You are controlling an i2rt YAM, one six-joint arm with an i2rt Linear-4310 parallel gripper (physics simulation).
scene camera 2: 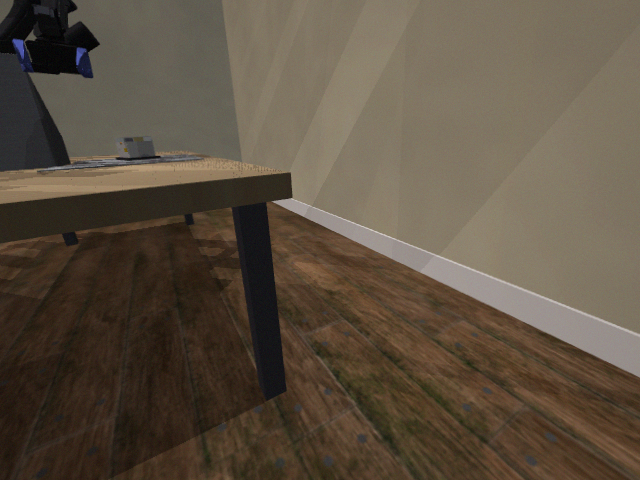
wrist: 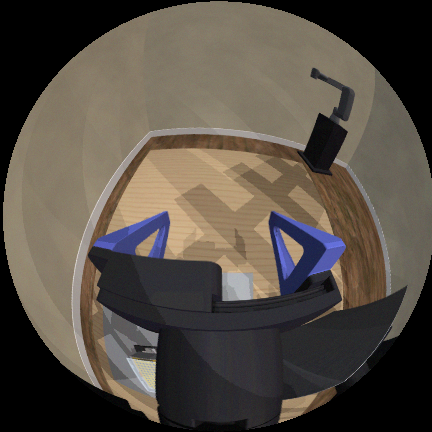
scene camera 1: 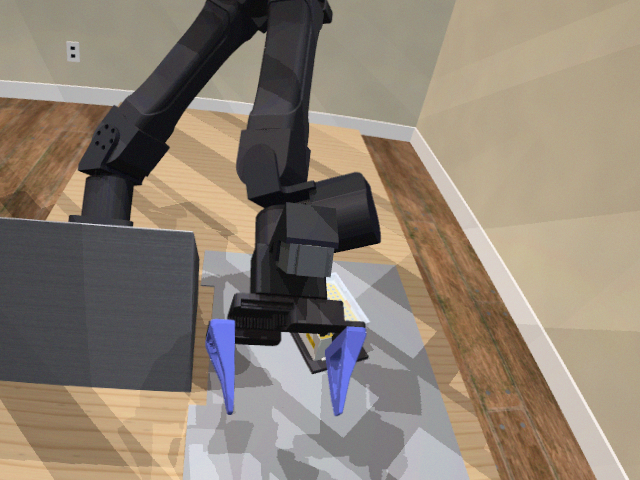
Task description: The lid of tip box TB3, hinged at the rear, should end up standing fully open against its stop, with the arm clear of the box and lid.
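Seen in the pictures: gripper, fingertip midpoint: (scene camera 2: pixel 52 65) (wrist: pixel 218 216) (scene camera 1: pixel 285 415); arm's base at its link origin: (scene camera 1: pixel 103 238).
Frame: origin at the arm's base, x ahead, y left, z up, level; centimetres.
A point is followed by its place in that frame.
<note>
Tip box TB3 (scene camera 1: pixel 319 347) {y -6.3, x 30.7, z -16.7 cm} (scene camera 2: pixel 135 148) {y -5.8, x 32.9, z -17.3 cm} (wrist: pixel 144 372) {y -1.4, x 35.0, z -13.3 cm} is a pale box with a yellow dotted top, on a dark base. In scene camera 1 the wrist and gripper hide much of it; in the wrist view it is at the lower left, partly hidden by the gripper body. A clear pale edge runs along its top. No panel stands upright above the box in scene camera 2; I cannot tell the lid apart from the box. My gripper (scene camera 1: pixel 284 413) {y -28.3, x 17.7, z 2.5 cm} (scene camera 2: pixel 55 72) {y -28.3, x 17.7, z 2.5 cm} (wrist: pixel 218 216) {y -28.3, x 17.7, z 2.5 cm} is open and empty, its blue fingers wide apart. In scene camera 2 it is well above the table, left of the box.
The box stands on a grey mat (scene camera 1: pixel 392 289) {y 9.7, x 51.4, z -21.1 cm} (wrist: pixel 117 337) {y -6.9, x 45.7, z -21.1 cm} on the wooden table (scene camera 2: pixel 155 201) {y -83.0, x 25.3, z -23.3 cm}. A large dark block (scene camera 1: pixel 98 304) {y -8.0, x -0.2, z -3.7 cm} (scene camera 2: pixel 25 124) {y -9.0, x 7.3, z -9.2 cm} stands left of the mat in scene camera 1. A black pedestal (wrist: pixel 325 142) bearing a small arm shows at the upper right in the wrist view.
</note>
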